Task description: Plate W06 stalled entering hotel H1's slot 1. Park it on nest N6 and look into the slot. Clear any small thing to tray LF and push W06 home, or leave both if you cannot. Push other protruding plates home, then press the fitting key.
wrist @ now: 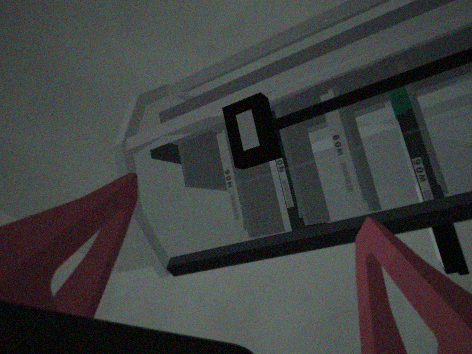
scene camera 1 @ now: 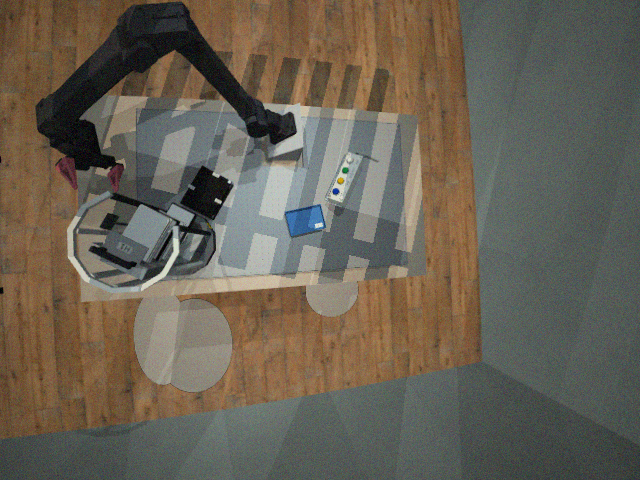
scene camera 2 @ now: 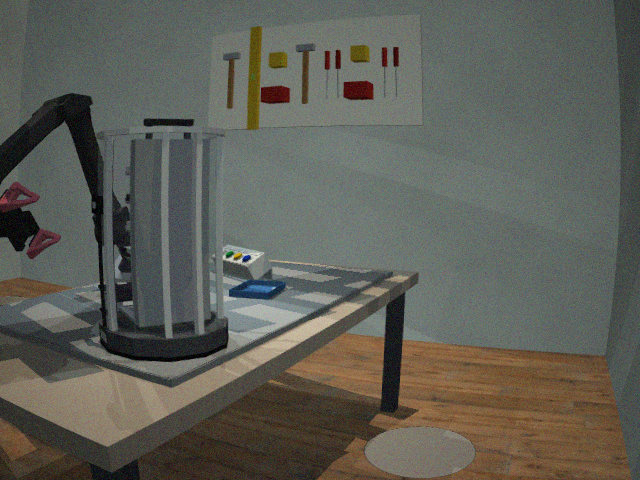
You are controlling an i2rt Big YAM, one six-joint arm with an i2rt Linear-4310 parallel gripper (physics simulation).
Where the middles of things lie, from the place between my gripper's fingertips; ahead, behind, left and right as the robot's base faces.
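Labels:
Round plate rack [scene camera 2: 160,188]: my hand 17 cm short of it, 13 cm to the right of it, 3 cm above it.

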